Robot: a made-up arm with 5 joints. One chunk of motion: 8 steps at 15 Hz.
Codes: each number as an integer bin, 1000 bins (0 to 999) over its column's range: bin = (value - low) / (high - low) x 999, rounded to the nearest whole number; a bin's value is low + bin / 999 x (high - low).
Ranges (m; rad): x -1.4..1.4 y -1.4..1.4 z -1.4..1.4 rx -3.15..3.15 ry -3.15..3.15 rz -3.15..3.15
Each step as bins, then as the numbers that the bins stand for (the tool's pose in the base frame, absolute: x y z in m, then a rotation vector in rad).
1 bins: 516 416 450 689 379 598
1 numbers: 0.0462 -0.2340 -0.1387 1.1950 -0.7599 0.6212
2 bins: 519 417 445 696 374 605
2 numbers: 0.0547 -0.2312 -0.1528 1.2392 -0.7914 0.6653
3 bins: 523 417 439 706 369 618
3 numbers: 0.0659 -0.2312 -0.1696 1.3023 -0.8230 0.7473
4 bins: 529 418 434 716 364 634
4 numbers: 0.0827 -0.2284 -0.1836 1.3653 -0.8545 0.8482
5 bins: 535 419 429 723 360 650
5 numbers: 0.0995 -0.2256 -0.1976 1.4095 -0.8797 0.9491
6 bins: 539 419 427 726 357 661
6 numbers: 0.1107 -0.2256 -0.2032 1.4284 -0.8986 1.0185
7 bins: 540 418 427 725 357 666
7 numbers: 0.1135 -0.2284 -0.2032 1.4221 -0.8986 1.0500
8 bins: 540 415 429 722 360 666
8 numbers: 0.1135 -0.2368 -0.1976 1.4032 -0.8797 1.0500
